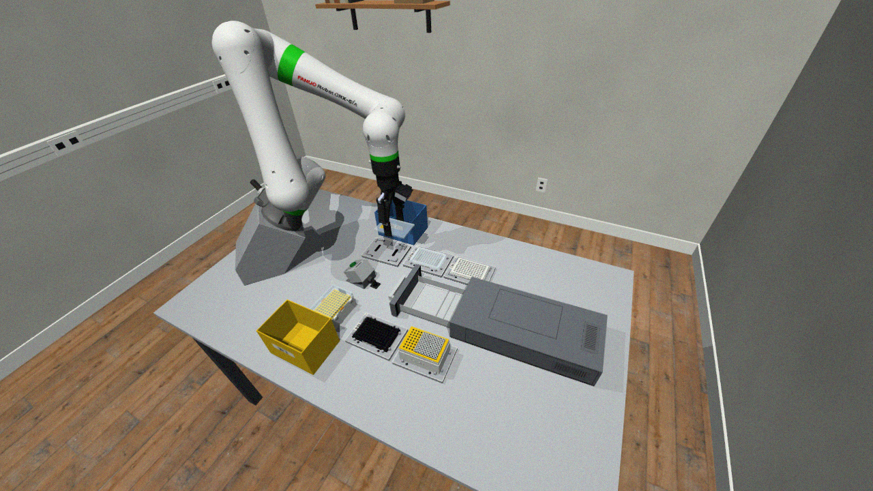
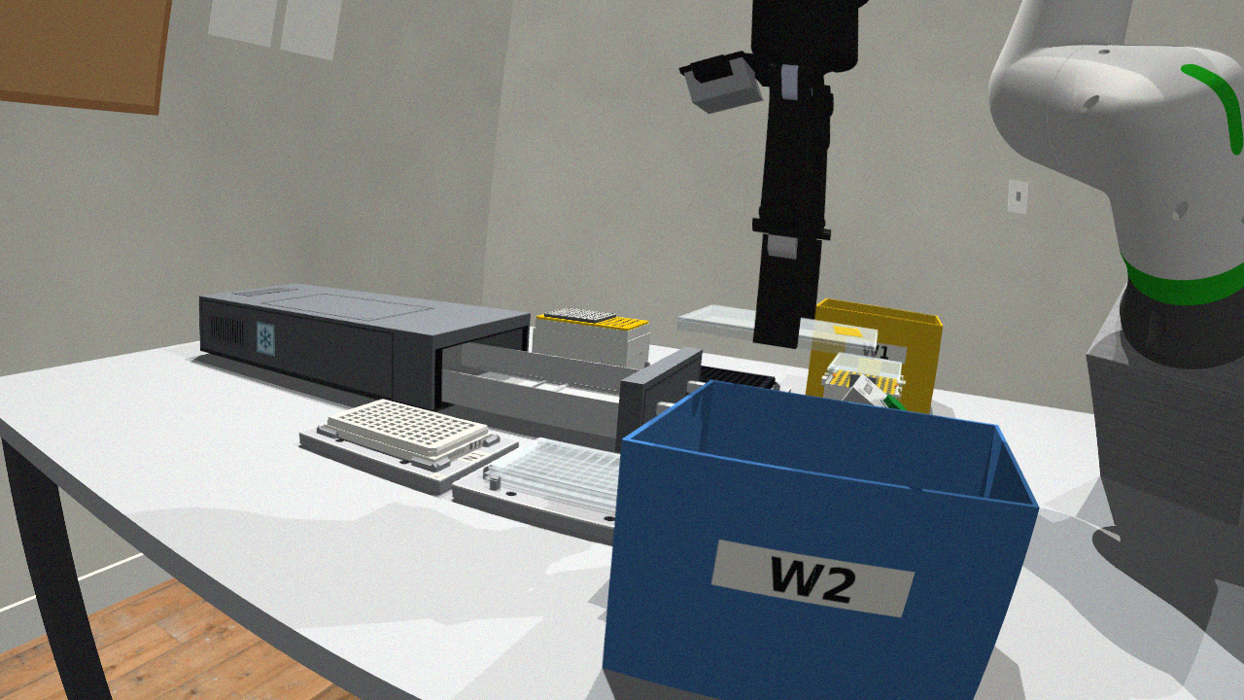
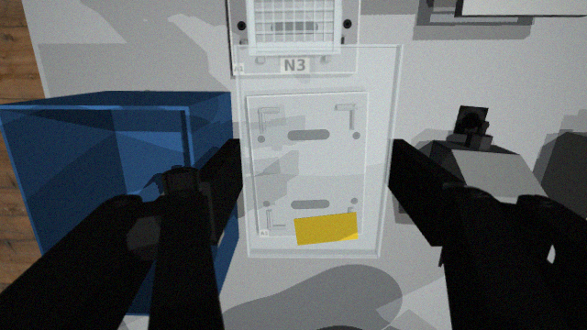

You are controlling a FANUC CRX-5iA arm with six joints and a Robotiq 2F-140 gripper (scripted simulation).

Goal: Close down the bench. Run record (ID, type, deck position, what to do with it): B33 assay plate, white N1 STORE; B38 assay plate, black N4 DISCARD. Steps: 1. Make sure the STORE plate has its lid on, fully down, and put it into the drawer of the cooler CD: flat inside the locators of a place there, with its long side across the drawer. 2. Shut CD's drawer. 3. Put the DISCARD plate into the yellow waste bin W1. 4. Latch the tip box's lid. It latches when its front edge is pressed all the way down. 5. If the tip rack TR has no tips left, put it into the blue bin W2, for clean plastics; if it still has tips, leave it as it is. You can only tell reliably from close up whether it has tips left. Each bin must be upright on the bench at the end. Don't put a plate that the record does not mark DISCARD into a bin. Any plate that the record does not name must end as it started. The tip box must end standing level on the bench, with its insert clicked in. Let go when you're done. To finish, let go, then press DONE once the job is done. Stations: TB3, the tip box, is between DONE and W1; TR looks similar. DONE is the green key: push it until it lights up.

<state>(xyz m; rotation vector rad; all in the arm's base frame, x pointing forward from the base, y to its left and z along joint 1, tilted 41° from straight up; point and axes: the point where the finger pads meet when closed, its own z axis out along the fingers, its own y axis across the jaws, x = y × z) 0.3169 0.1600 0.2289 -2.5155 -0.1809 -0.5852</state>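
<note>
The white assay plate lies 290 mm ahead of my hand, 150 mm below it and 90 mm to the left of it. Round my hand: clear plate: 150 mm below, 120 mm ahead, 50 mm to the left; then clear plate lid: 20 mm below; then blue bin W2: 130 mm to the left, 130 mm below, 90 mm behind.
</note>
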